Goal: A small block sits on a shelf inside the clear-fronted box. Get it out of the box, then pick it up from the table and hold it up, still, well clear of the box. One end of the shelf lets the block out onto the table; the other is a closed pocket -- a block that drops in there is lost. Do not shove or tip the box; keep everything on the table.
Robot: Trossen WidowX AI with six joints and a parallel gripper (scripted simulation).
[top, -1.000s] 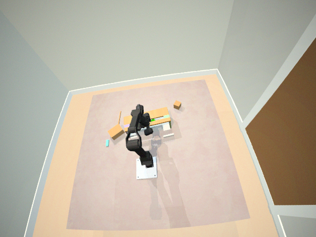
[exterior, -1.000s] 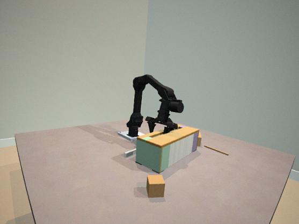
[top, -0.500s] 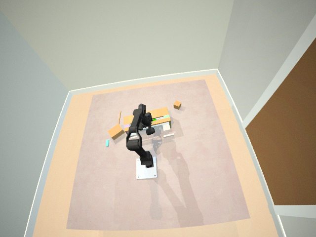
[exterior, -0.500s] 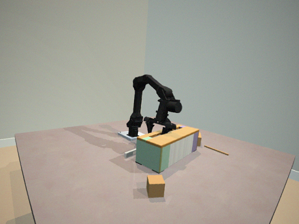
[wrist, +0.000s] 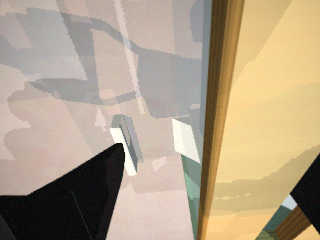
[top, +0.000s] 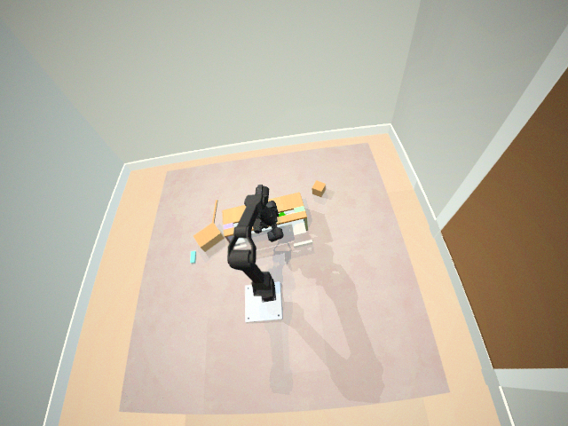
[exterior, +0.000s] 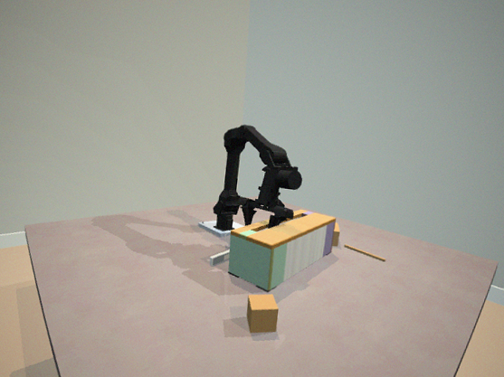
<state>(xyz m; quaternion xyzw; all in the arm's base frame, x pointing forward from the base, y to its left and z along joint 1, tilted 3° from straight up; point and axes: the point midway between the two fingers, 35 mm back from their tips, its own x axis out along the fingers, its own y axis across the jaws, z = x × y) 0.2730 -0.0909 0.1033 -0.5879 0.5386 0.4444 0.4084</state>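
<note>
Right now the green block is 60 mm ahead of my gripper tip and 10 mm to the right of it. The rest, counted from my gripper tip: orange cube (230 mm ahead, 220 mm to the right, 60 mm below); thin stick (210 mm ahead, 350 mm to the left, 90 mm below); box (30 mm ahead, 70 mm to the left, 30 mm below).
</note>
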